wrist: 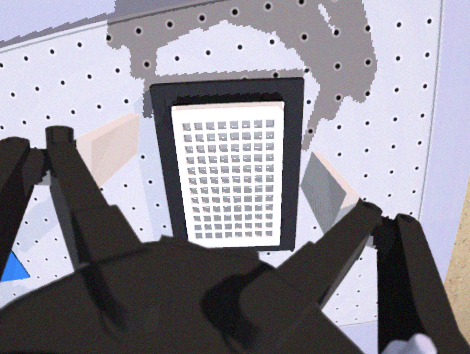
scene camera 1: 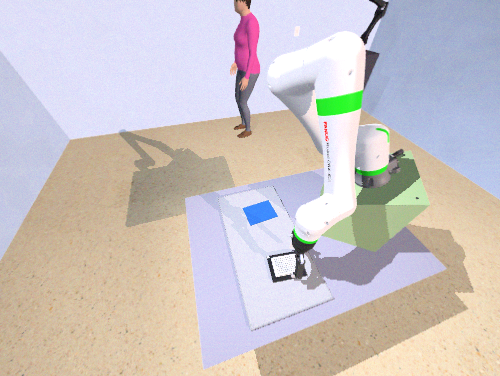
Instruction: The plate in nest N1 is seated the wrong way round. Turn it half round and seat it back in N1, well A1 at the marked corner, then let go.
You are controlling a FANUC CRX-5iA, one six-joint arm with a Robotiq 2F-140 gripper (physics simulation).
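Observation:
The white plate [scene camera 1: 284, 265] [wrist: 230, 175], with a grid of square wells, lies in the black frame of nest N1 [scene camera 1: 270, 268] [wrist: 292, 165]. I cannot make out well A1 or the marked corner. My gripper [scene camera 1: 300, 269] [wrist: 223, 151] is open and empty. In the wrist view its two pale pads stand wide apart, one to the left and one to the right of the nest, with gaps between them and the plate. In the scene view the fingers are at the right side of the nest and hide part of it. How high the pads are is hard to tell.
The nest is on a pale perforated board [scene camera 1: 250, 300] [wrist: 385, 165], on a lilac mat [scene camera 1: 215, 325]. A blue rectangle [scene camera 1: 260, 212] [wrist: 12, 270] lies on the board. The green robot base [scene camera 1: 360, 225] is at the right. A person [scene camera 1: 247, 47] stands at the back.

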